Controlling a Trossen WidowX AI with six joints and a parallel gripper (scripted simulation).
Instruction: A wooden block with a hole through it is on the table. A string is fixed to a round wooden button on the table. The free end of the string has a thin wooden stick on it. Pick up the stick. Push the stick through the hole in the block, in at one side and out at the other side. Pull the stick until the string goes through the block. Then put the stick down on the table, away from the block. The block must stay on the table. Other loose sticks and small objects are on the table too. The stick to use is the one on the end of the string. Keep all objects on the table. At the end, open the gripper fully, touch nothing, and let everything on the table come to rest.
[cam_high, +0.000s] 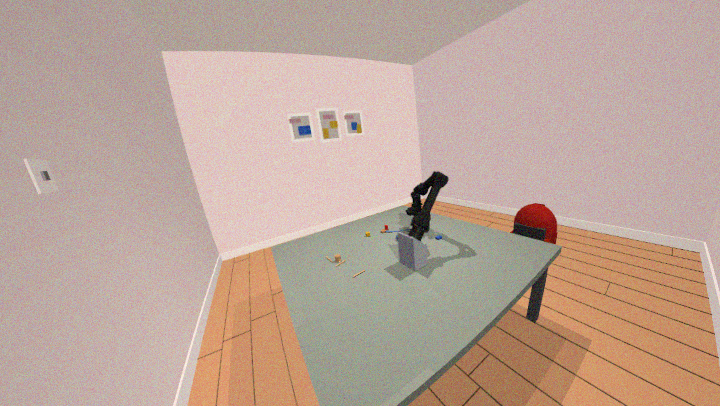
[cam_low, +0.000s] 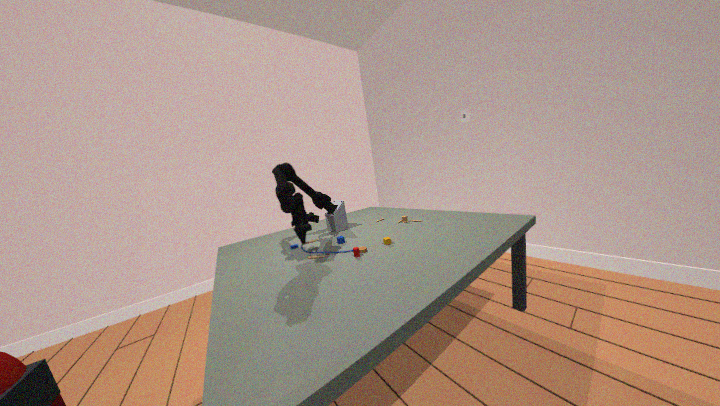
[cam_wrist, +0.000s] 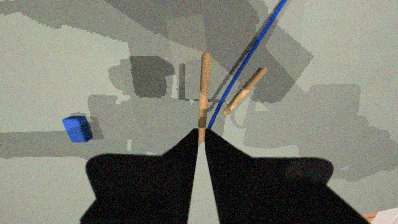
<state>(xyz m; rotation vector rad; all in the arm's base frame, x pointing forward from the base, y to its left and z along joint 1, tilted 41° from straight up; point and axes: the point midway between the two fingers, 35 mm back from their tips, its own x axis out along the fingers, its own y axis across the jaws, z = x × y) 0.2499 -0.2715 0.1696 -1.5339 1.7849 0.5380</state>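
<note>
The thin stick is 5 cm below my gripper tip, 5 cm ahead of it and 1 cm to the left of it. Also, from my gripper tip: red piece (21 cm ahead, 13 cm to the left, 4 cm below); blue block (18 cm behind, 5 cm below, 1 cm to the left); thin wooden stick (1 cm to the left).
</note>
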